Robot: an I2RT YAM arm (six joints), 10 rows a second.
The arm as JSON. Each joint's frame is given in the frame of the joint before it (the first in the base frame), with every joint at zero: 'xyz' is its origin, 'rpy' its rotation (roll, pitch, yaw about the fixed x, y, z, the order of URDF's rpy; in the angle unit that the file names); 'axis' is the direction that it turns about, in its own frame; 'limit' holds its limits. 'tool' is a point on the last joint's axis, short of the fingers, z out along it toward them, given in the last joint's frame.
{
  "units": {
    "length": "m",
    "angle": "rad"
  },
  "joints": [
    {
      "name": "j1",
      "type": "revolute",
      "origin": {
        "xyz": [
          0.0,
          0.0,
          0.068
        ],
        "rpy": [
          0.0,
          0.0,
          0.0
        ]
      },
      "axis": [
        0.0,
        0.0,
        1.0
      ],
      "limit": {
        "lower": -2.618,
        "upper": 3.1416
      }
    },
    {
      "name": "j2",
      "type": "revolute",
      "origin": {
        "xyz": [
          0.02,
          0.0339,
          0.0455
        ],
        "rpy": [
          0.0,
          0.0,
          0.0
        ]
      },
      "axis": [
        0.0,
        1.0,
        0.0
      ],
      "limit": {
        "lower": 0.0,
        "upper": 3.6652
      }
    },
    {
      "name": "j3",
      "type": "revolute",
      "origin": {
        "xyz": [
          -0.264,
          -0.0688,
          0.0
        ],
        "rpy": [
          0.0,
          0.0,
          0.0
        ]
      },
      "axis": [
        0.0,
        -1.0,
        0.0
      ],
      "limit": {
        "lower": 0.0,
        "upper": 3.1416
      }
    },
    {
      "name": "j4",
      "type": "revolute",
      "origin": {
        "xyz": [
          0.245,
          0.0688,
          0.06
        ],
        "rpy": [
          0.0,
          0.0,
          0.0
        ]
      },
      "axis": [
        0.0,
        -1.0,
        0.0
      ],
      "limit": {
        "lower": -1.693,
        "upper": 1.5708
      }
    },
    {
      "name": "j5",
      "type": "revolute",
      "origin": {
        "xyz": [
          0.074,
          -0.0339,
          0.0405
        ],
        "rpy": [
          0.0,
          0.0,
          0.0
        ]
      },
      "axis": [
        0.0,
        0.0,
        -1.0
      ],
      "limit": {
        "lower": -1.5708,
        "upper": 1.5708
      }
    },
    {
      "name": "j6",
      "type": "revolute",
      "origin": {
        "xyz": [
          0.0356,
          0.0,
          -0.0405
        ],
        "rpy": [
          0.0,
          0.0,
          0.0
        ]
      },
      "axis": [
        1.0,
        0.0,
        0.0
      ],
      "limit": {
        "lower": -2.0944,
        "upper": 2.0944
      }
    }
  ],
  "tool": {
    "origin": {
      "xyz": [
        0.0,
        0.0,
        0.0
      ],
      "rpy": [
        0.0,
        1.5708,
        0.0
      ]
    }
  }
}
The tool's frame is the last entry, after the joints.
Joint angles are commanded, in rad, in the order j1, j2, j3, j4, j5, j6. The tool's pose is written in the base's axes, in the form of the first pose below.
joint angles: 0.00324 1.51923 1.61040 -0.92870 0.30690 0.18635
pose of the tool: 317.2, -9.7, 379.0; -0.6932, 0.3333, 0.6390; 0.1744, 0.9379, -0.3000; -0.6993, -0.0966, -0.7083
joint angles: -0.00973 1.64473 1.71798 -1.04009 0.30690 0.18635
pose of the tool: 340.6, -14.1, 365.7; -0.7753, 0.3302, 0.5384; 0.1842, 0.9336, -0.3074; -0.6041, -0.1391, -0.7846
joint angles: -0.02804 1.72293 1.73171 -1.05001 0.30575 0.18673
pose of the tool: 358.6, -20.8, 343.4; -0.8145, 0.3358, 0.4731; 0.2000, 0.9280, -0.3144; -0.5446, -0.1615, -0.8230
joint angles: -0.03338 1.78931 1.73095 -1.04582 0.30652 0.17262
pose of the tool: 373.3, -23.2, 320.4; -0.8506, 0.3183, 0.4186; 0.1923, 0.9291, -0.3159; -0.4895, -0.1882, -0.8515
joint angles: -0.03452 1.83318 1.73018 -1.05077 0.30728 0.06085
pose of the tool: 381.5, -23.9, 304.3; -0.9026, 0.2106, 0.3754; 0.0892, 0.9447, -0.3156; -0.4211, -0.2514, -0.8715
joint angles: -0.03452 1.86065 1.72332 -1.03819 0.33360 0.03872
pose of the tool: 387.2, -25.0, 293.0; -0.9155, 0.1942, 0.3523; 0.0682, 0.9380, -0.3398; -0.3965, -0.2871, -0.8720
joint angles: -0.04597 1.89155 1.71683 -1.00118 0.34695 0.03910
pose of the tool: 395.3, -30.3, 281.3; -0.9146, 0.2098, 0.3458; 0.0789, 0.9310, -0.3563; -0.3967, -0.2986, -0.8680
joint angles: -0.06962 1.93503 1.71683 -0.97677 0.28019 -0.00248
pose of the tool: 404.3, -38.1, 265.1; -0.9284, 0.1658, 0.3326; 0.0623, 0.9518, -0.3004; -0.3664, -0.2581, -0.8939
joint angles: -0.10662 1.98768 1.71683 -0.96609 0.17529 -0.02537
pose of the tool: 411.7, -50.3, 244.1; -0.9432, 0.1377, 0.3023; 0.0758, 0.9752, -0.2077; -0.3234, -0.1730, -0.9303
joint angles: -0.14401 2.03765 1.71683 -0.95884 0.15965 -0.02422
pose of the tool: 416.4, -66.1, 224.4; -0.9523, 0.1638, 0.2576; 0.1139, 0.9736, -0.1980; -0.2833, -0.1592, -0.9457
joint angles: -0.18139 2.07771 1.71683 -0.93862 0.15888 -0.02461
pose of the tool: 419.8, -82.7, 208.8; -0.9527, 0.1964, 0.2317; 0.1500, 0.9675, -0.2034; -0.2641, -0.1590, -0.9513
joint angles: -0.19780 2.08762 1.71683 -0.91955 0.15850 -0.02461
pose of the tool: 421.2, -90.2, 205.3; -0.9477, 0.2136, 0.2370; 0.1652, 0.9640, -0.2085; -0.2730, -0.1584, -0.9489
